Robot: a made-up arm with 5 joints.
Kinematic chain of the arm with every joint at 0, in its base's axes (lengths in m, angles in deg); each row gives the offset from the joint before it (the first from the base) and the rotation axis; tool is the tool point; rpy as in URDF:
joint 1: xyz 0 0 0.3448 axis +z
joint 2: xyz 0 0 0 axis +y
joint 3: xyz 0.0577 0 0.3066 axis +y
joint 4: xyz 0.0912 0 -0.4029 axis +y
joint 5: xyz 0.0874 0 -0.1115 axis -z
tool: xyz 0 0 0 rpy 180 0 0
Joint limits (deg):
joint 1: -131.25..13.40
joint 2: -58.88..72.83
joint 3: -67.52..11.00
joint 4: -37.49..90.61
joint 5: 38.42..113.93
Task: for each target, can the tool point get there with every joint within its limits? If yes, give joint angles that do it. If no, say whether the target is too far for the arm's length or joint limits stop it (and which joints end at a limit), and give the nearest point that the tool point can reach.
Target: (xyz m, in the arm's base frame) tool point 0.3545 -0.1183 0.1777
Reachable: yes | joints -18.45 6.76 -32.01 52.80 44.73
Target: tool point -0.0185 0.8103 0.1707
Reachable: no: joint limits stop it (at a limit: joint 2, joint 3) | nearest point -0.0051 0.2217 0.2316 | short by 0.592 m
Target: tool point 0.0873 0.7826 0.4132
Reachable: no: joint limits stop it (at a limit: joint 2, joint 3) | nearest point 0.0242 0.2173 0.2788 | short by 0.584 m
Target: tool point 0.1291 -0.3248 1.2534
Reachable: no: too far | nearest point 0.0880 -0.2213 0.9639 | short by 0.310 m
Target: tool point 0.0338 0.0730 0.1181
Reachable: yes | joints -114.88 42.76 -1.28 65.79 59.06
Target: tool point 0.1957 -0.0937 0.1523
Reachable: yes | joints -25.58 -10.05 -5.41 46.12 49.70
